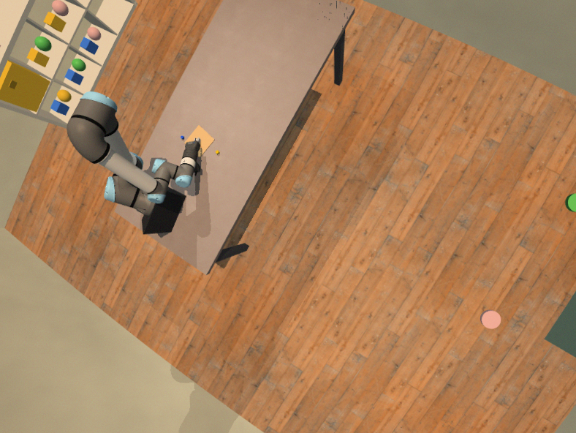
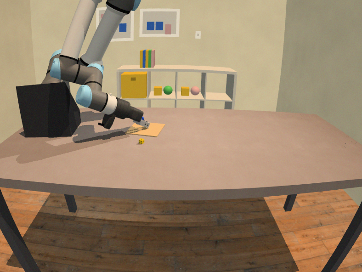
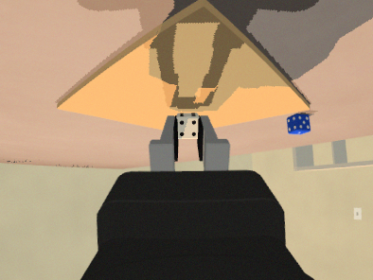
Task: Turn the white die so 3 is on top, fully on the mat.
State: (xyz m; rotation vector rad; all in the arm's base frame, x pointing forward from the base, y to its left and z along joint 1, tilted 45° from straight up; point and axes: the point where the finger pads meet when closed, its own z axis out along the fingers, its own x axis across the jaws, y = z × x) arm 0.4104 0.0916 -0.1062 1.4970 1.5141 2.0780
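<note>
My gripper is now 1 cm short of the white die and 1 cm above it. Also, from my hand: yellow die 1 cm behind, 14 cm to the right, 2 cm below; then mat 1 cm ahead, 2 cm below; then blue die 1 cm behind, 11 cm to the left, 2 cm below.
</note>
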